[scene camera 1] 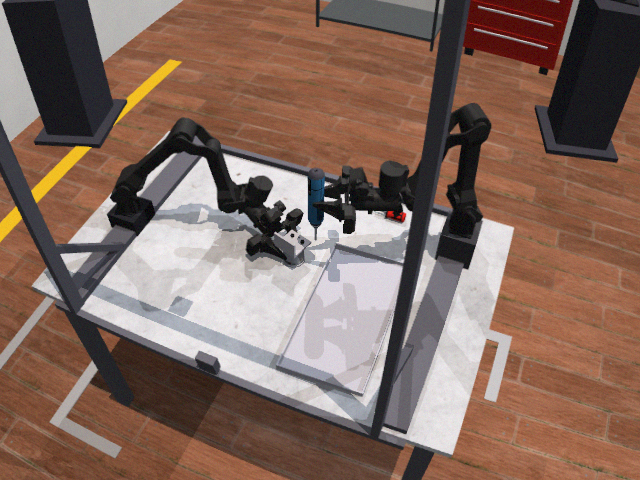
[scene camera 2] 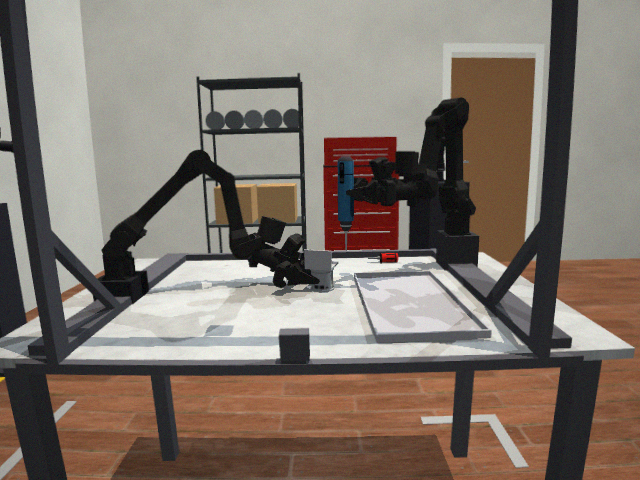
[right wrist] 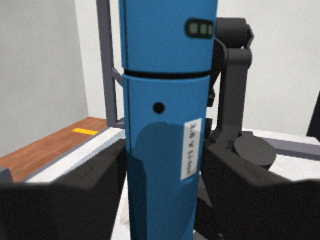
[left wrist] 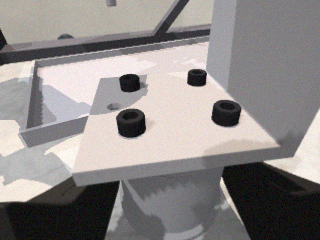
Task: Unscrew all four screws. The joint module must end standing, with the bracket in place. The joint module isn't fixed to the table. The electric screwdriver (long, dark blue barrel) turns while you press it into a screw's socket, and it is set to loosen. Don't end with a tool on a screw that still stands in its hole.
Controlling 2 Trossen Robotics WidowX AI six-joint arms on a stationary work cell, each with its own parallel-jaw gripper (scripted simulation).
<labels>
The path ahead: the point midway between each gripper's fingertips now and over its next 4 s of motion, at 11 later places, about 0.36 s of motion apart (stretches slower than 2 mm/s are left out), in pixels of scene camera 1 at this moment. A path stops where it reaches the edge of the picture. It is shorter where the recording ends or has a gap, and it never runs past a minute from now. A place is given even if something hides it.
My left gripper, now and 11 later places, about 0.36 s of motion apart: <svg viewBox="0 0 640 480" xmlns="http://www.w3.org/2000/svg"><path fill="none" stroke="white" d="M294 253L293 253L290 248L283 237L286 229L291 224L292 222L291 222L288 221L285 222L289 234L293 247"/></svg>
My right gripper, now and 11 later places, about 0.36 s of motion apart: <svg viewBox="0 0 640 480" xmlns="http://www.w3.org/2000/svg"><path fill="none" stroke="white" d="M312 198L308 200L295 202L289 202L288 201L287 205L288 207L288 208L288 208L288 207L288 208L288 209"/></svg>
</labels>
